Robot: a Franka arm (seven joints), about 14 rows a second.
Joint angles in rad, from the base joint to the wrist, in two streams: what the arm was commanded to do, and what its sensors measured. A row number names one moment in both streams.
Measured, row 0:
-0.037, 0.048, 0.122, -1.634, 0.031, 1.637, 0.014
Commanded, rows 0 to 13:
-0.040, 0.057, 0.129, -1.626, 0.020, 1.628, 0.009
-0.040, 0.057, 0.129, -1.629, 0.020, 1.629, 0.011
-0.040, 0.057, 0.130, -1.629, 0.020, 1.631, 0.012
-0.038, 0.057, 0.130, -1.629, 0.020, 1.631, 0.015
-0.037, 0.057, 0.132, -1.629, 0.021, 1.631, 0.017
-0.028, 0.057, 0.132, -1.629, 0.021, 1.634, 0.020
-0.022, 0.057, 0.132, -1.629, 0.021, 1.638, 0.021
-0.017, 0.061, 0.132, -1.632, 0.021, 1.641, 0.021
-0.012, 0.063, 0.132, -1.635, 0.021, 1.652, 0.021
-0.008, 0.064, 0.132, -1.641, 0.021, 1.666, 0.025
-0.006, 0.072, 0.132, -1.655, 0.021, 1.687, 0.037
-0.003, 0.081, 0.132, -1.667, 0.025, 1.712, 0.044
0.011, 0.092, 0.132, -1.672, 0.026, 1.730, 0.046
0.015, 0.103, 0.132, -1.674, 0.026, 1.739, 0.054
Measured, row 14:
-0.001, 0.088, 0.131, -1.662, 0.031, 1.709, 0.030
